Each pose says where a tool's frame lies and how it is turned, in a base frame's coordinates. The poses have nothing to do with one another.
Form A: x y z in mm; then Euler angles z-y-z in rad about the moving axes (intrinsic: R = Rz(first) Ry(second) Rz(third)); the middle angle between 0 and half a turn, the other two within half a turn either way.
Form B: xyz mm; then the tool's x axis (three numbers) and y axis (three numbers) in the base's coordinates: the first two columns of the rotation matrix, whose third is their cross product. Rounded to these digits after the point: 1 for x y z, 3 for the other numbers.
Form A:
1: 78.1 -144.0 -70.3 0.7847 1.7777 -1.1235
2: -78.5 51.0 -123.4 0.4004 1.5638 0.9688
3: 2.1 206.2 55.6 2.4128 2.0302 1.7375
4: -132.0 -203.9 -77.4 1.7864 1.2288 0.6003
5: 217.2 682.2 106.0 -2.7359 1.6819 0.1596
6: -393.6 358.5 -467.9 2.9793 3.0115 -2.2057
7: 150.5 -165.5 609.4 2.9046 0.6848 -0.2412
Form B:
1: 78.1 -144.0 -70.3 0.574 -0.701 -0.423 -0.437 0.175 -0.882
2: -78.5 51.0 -123.4 -0.318 0.761 -0.566 -0.226 0.519 0.824
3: 2.1 206.2 55.6 -0.712 -0.687 0.149 -0.216 0.415 0.884
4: -132.0 -203.9 -77.4 -0.611 0.149 -0.777 -0.766 -0.362 0.532
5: 217.2 682.2 106.0 0.163 -0.103 -0.981 0.373 -0.914 0.158
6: -393.6 358.5 -467.9 -0.450 0.890 0.077 0.884 0.456 -0.104
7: 150.5 -165.5 609.4 -0.675 0.409 -0.614 -0.408 -0.900 -0.151
